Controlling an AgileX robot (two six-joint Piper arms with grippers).
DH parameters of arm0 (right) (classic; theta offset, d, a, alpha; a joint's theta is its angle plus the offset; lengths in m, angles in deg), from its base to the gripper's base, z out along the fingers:
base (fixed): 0 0 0 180
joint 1: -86.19 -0.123 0 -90
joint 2: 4.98 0 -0.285 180
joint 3: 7.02 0 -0.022 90
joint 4: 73.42 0.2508 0 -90
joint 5: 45.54 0 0.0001 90
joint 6: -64.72 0.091 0 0
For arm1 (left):
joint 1: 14 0.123 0 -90
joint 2: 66.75 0 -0.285 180
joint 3: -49.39 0 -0.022 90
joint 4: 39.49 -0.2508 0 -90
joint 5: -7.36 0 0.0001 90
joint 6: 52.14 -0.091 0 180
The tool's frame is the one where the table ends.
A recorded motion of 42 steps. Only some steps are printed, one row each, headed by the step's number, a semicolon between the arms.
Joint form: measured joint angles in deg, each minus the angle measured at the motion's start. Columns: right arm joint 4, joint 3, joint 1, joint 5, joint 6, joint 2; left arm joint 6, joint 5, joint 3, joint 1, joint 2, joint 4.
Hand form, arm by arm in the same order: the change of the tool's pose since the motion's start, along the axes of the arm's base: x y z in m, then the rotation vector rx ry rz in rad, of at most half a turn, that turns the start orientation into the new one. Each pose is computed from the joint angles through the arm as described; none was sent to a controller.
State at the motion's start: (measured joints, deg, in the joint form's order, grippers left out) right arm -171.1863 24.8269 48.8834 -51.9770 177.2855 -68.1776; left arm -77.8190 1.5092 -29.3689 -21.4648 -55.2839 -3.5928
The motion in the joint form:
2: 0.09 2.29 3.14 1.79 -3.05 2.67; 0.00 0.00 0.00 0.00 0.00 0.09
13: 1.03 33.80 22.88 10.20 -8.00 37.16; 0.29 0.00 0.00 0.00 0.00 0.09
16: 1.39 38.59 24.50 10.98 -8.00 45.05; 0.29 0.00 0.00 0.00 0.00 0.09
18: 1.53 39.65 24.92 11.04 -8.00 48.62; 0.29 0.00 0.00 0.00 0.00 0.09
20: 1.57 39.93 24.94 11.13 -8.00 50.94; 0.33 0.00 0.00 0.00 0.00 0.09
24: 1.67 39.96 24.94 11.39 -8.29 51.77; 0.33 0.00 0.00 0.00 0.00 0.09
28: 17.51 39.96 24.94 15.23 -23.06 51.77; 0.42 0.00 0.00 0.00 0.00 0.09
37: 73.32 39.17 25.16 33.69 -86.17 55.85; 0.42 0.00 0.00 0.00 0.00 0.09
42: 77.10 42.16 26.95 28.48 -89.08 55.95; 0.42 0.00 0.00 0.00 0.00 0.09
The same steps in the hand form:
2: -0.0006 -0.0179 -0.0036 -0.0344 -0.0444 -0.0806; 0.0000 0.0000 0.0000 -0.0016 0.0002 0.0000
13: -0.0787 -0.1216 -0.1072 -0.0831 -0.1349 -0.5670; 0.0000 0.0000 0.0000 -0.0065 0.0012 0.0004
16: -0.0936 -0.1288 -0.1249 -0.0525 -0.1792 -0.6123; 0.0000 0.0000 0.0000 -0.0065 0.0012 0.0004
18: -0.1001 -0.1308 -0.1271 -0.0287 -0.2164 -0.6230; 0.0000 0.0000 0.0000 -0.0065 0.0012 0.0004
20: -0.1045 -0.1319 -0.1262 -0.0099 -0.2473 -0.6266; 0.0000 0.0000 0.0000 -0.0072 0.0013 0.0005
24: -0.1061 -0.1327 -0.1256 -0.0057 -0.2611 -0.6317; 0.0000 0.0000 0.0000 -0.0072 0.0013 0.0005
28: -0.1052 -0.1385 -0.1288 -0.0065 -0.2184 -0.6958; 0.0000 0.0000 0.0000 -0.0087 0.0016 0.0006
37: -0.1155 -0.1445 -0.1573 -0.2711 0.0297 -0.7029; 0.0000 0.0000 0.0000 -0.0087 0.0016 0.0006
42: -0.1122 -0.1401 -0.1679 -0.2491 0.0094 -0.6799; 0.0000 0.0000 0.0000 -0.0087 0.0016 0.0006

